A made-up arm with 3 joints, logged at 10 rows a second.
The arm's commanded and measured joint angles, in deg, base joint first. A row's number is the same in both.
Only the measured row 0 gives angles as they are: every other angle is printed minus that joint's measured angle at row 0.
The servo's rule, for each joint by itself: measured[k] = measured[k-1] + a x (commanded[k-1-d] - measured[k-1]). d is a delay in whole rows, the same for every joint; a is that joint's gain. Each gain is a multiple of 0.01, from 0.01 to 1. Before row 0 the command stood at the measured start. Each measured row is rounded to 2 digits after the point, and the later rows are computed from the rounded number. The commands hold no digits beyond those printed.
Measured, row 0:
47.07 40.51 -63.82
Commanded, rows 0 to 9:
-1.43 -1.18 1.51
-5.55 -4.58 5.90
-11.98 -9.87 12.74
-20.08 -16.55 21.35
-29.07 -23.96 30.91
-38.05 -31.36 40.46
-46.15 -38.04 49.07
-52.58 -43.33 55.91
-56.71 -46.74 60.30
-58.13 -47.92 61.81
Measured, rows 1 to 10:
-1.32 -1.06 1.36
-5.21 -4.23 5.45
-11.44 -9.31 12.01
-19.39 -15.83 20.42
-28.30 -23.15 29.86
-37.27 -30.54 39.40
-45.44 -37.29 48.10
-52.01 -42.73 55.13
-56.33 -46.34 59.78
-57.99 -47.76 61.61
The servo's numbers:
d 0
a 0.92 0.90 0.90

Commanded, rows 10 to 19:
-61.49 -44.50 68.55
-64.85 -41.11 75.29
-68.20 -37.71 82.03
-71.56 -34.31 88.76
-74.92 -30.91 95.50
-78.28 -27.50 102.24
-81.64 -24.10 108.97
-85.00 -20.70 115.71
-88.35 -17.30 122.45
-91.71 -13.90 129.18
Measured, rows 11 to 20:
-61.21 -44.83 67.86
-64.56 -41.48 74.55
-67.91 -38.09 81.28
-71.27 -34.69 88.01
-74.63 -31.29 94.75
-77.99 -27.88 101.49
-81.35 -24.48 108.22
-84.71 -21.08 114.96
-88.06 -17.68 121.70
-91.42 -14.28 128.43

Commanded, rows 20 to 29:
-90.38 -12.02 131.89
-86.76 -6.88 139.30
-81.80 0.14 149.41
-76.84 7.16 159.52
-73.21 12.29 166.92
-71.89 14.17 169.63
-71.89 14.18 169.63
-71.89 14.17 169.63
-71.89 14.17 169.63
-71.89 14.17 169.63
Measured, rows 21 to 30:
-90.46 -12.25 131.54
-87.06 -7.42 138.52
-82.22 -0.62 148.32
-77.27 6.38 158.40
-73.53 11.70 166.07
-72.02 13.92 169.27
-71.90 14.15 169.59
-71.89 14.17 169.63
-71.89 14.17 169.63
-71.89 14.17 169.63

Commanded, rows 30 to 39:
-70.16 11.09 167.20
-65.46 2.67 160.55
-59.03 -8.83 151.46
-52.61 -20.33 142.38
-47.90 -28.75 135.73
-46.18 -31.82 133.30
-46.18 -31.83 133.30
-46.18 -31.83 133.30
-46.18 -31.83 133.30
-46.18 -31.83 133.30
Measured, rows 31 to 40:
-70.30 11.40 167.44
-65.85 3.54 161.24
-59.58 -7.59 152.44
-53.17 -19.06 143.39
-48.32 -27.78 136.50
-46.35 -31.42 133.62
-46.19 -31.79 133.33
-46.18 -31.83 133.30
-46.18 -31.83 133.30
-46.18 -31.83 133.30

